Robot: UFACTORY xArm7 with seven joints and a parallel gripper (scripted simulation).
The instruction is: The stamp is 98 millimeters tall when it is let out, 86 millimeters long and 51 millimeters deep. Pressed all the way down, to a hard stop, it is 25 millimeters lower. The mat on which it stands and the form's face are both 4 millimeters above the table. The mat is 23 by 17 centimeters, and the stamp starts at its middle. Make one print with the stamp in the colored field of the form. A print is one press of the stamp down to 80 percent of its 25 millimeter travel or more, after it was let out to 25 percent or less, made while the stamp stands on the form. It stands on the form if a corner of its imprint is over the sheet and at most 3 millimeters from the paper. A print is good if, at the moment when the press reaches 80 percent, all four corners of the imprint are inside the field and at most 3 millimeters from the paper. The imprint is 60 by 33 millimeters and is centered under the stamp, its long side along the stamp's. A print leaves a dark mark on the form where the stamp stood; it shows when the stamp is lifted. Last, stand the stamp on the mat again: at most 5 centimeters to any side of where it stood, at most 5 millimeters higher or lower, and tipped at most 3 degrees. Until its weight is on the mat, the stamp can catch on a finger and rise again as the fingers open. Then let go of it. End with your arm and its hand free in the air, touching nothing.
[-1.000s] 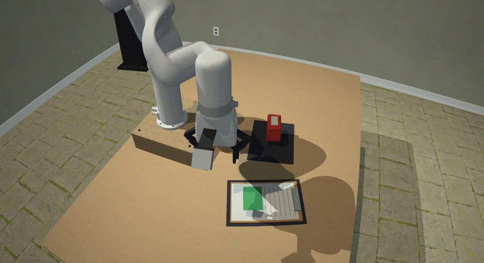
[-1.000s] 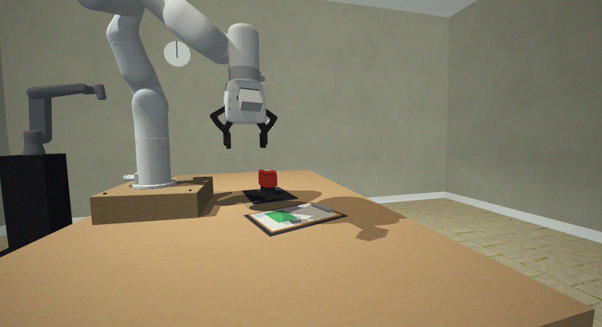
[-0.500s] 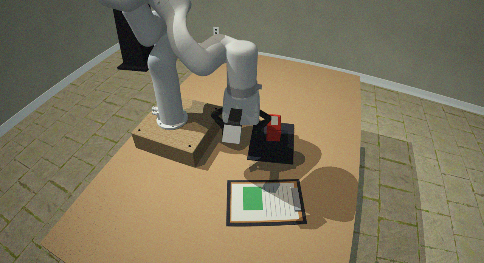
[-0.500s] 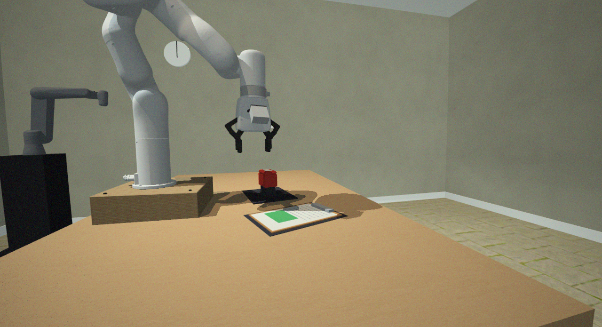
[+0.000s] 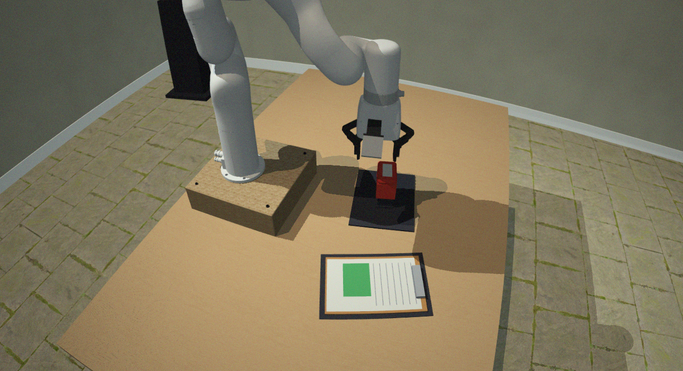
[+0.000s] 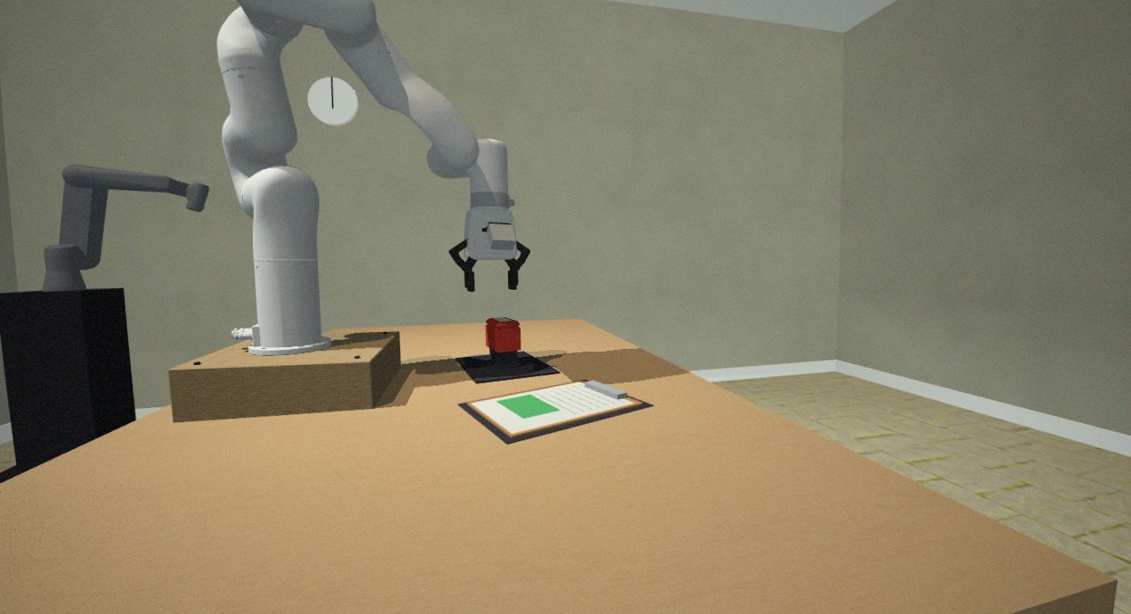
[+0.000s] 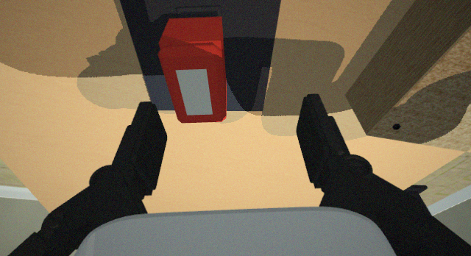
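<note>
Now: the red stamp 130 mm below my hand, 40 mm to the left of it and 30 mm ahead of it. Also, from my hand: dark mat: 180 mm below, 40 mm to the left, 30 mm ahead.
</note>
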